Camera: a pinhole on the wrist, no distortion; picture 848 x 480 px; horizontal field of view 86.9 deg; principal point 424.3 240.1 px. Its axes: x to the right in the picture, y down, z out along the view. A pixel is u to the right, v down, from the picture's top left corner.
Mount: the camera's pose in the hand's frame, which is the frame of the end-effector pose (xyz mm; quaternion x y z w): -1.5 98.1 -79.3 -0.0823 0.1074 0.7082 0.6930
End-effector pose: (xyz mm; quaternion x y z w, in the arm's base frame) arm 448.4 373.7 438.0 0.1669 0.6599 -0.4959 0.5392
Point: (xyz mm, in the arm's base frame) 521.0 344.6 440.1
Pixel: 84.0 327.7
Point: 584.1 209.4 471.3
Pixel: 147.8 305.5
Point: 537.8 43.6 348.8
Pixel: 115.6 69.6
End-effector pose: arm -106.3 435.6 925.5 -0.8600 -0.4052 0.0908 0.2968
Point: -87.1 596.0 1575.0
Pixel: behind the camera
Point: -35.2 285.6 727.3
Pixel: 671.3 457.0
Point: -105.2 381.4 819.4
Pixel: 273.6 419.6
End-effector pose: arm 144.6 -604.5 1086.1 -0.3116 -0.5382 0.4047 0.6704
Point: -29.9 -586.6 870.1
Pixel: 575.5 451.2
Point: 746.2 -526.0 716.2
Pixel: behind the camera
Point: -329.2 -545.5 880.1
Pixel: 482.2 327.5
